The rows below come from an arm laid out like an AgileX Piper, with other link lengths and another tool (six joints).
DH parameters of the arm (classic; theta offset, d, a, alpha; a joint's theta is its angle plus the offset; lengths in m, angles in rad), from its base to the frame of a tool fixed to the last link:
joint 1: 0 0.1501 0 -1.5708
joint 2: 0.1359 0 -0.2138 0
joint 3: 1.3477 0 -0.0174 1.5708
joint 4: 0 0.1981 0 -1.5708
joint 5: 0 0 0 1.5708
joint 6: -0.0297 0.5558 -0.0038 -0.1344
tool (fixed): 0 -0.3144 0 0
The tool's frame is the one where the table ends.
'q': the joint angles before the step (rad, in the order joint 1, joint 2, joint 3, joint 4, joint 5, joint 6). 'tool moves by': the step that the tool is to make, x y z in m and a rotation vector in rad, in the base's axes. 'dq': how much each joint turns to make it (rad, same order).
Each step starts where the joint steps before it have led.
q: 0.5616, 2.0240, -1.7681, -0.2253, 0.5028, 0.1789
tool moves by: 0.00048, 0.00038, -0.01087, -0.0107, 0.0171, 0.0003
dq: 0.0000, 0.0220, 0.0000, -0.0002, -0.0019, 0.0003
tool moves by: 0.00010, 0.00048, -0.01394, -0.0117, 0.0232, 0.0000
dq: 0.0000, 0.0277, -0.0001, 0.0026, -0.0019, -0.0002
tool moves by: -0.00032, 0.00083, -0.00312, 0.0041, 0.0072, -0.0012
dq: 0.0000, 0.0058, 0.0001, 0.0074, -0.0020, 0.0000
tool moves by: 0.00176, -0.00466, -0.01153, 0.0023, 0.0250, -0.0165
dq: -0.0129, 0.0224, -0.0023, 0.0155, -0.0001, 0.0001
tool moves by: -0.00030, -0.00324, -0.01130, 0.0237, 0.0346, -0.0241
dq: -0.0132, 0.0176, -0.0001, 0.0379, 0.0001, 0.0020
